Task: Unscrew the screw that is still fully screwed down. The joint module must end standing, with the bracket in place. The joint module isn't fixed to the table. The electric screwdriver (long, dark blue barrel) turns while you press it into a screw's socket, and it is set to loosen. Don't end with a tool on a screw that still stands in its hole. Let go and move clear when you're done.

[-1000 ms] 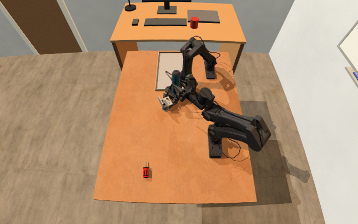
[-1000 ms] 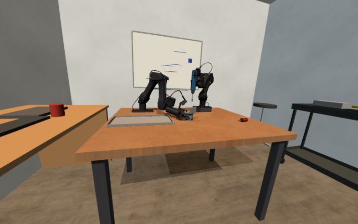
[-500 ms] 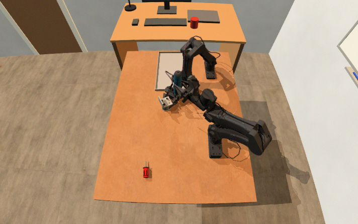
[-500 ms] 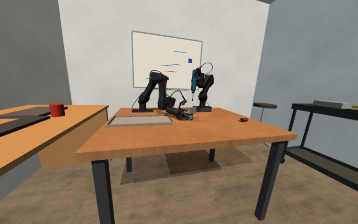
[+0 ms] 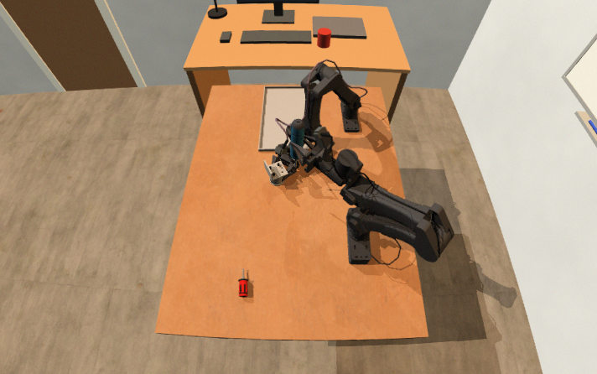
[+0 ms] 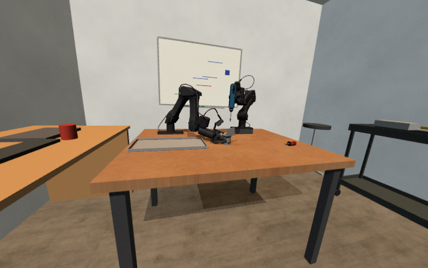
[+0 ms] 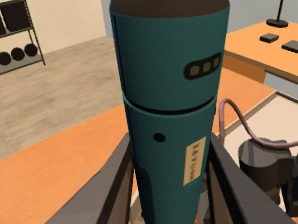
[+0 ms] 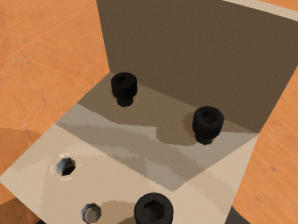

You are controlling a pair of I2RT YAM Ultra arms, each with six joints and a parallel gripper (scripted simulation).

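My right hand is 50 mm below the l-shaped bracket. From my right hand the other things lie so: small red screwdriver (80 mm ahead, 430 mm to the left, 10 mm below); grey bit (80 mm behind, 50 mm to the left, 150 mm above); grey tray (360 mm to the right, 20 mm below).
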